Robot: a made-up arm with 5 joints.
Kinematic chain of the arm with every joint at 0, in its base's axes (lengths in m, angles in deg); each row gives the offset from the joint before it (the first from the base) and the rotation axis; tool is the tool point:
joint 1: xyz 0 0 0.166 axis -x
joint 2: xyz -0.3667 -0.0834 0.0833 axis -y
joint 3: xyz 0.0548 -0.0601 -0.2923 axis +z
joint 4: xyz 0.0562 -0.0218 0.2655 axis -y
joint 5: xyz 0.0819 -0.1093 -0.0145 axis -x
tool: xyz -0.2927 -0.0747 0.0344
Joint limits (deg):
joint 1: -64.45..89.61
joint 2: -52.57..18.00
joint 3: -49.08..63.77
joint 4: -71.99..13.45
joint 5: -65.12..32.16
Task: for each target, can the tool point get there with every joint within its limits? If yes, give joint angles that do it. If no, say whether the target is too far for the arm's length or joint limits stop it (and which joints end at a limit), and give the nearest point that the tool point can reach.
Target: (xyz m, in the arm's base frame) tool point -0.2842 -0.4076 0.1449
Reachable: yes | joints -15.69 -27.13 37.48 -18.83 -12.85
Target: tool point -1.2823 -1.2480 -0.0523
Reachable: no: too far | nearest point -0.4960 -0.3750 0.1004 | short by 1.185 m
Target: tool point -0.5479 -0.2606 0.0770
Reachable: yes | joints -52.52 -21.96 -35.07 -11.96 -29.12
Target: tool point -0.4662 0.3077 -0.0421
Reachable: no: joint limits stop it (at a limit: joint 1, joint 2, joint 3, joint 4, joint 5) | nearest point -0.4929 0.0231 -0.0333 | short by 0.286 m
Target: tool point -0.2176 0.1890 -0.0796
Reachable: no: joint limits stop it (at a limit: joint 1, joint 3, joint 4, joint 5) | nearest point -0.2820 -0.0411 -0.2006 | short by 0.268 m
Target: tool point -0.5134 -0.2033 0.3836
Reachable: yes | joints 2.44 -33.46 -38.76 -9.81 -3.83
